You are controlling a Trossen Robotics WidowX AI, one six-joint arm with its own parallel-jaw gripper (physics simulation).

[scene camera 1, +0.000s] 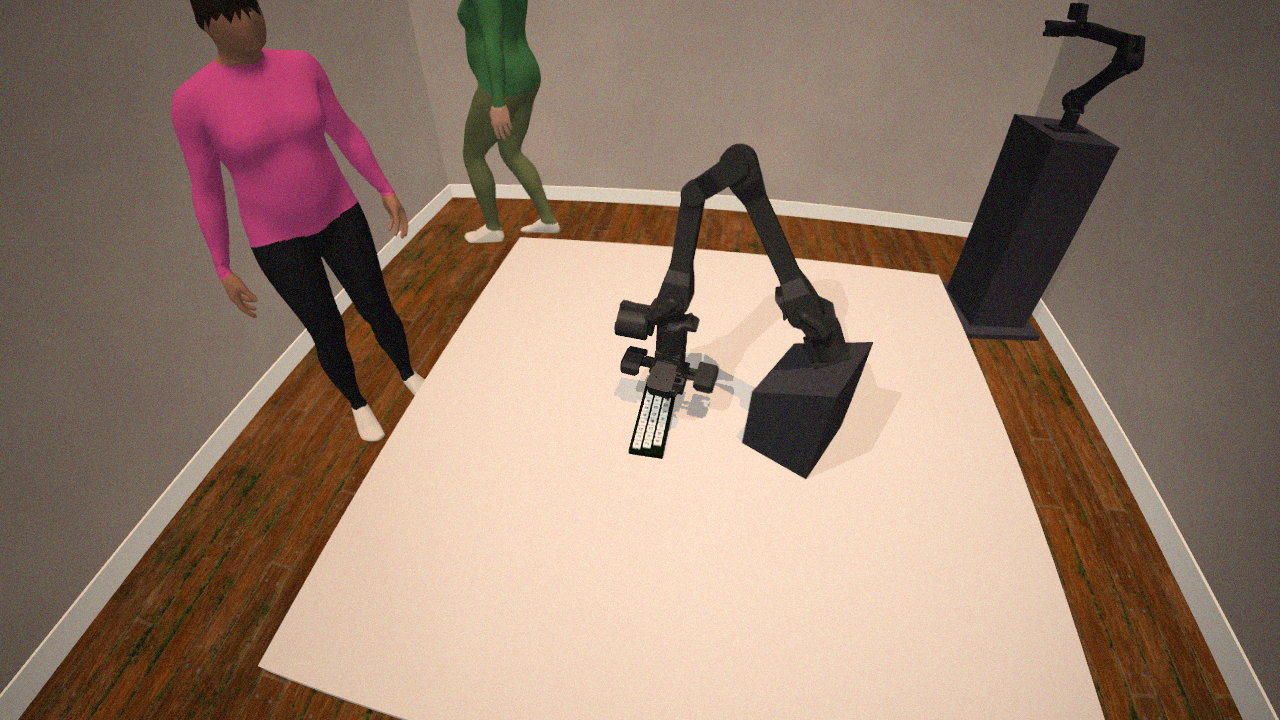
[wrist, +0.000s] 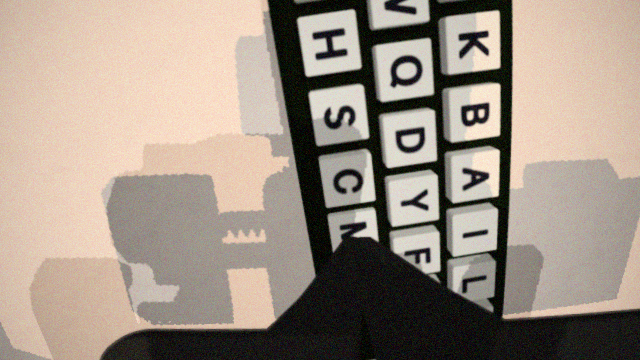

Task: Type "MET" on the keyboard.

Note:
I see my gripper (scene camera 1: 667, 397), an M key (wrist: 357, 223), an L key (wrist: 473, 277) and an F key (wrist: 420, 246).
My gripper also shows in the wrist view (wrist: 356, 250).

